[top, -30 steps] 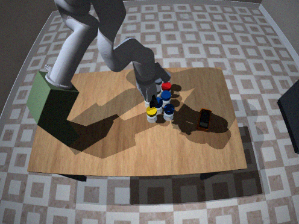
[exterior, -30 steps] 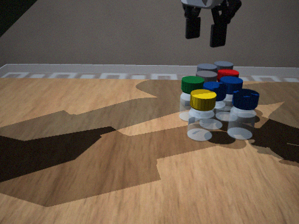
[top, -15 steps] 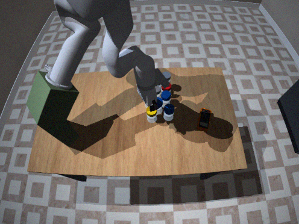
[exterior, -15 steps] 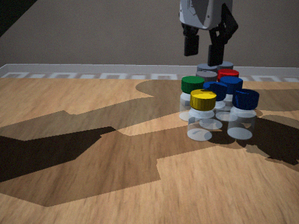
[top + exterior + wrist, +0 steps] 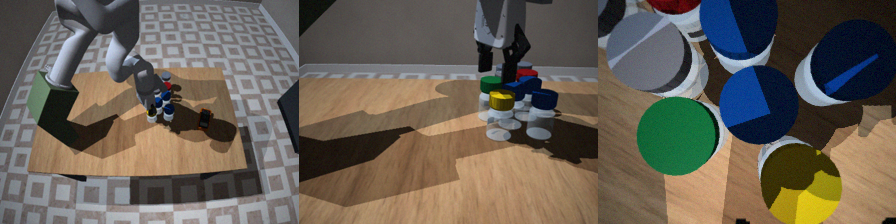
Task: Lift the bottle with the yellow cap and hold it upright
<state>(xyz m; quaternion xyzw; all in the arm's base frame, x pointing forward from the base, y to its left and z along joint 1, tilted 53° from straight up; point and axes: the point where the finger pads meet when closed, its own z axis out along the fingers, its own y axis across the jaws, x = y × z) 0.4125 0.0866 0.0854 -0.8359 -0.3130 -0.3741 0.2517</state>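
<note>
Now: the yellow-capped bottle 11 cm below my hand, 2 cm to the left of it and 1 cm ahead of it. Round my hand: red-capped bottle: 19 cm to the left, 11 cm below, 3 cm ahead; multimeter: 30 cm ahead, 14 cm below, 11 cm to the left; green-capped bottle: 11 cm below, 10 cm to the left, 3 cm behind.
</note>
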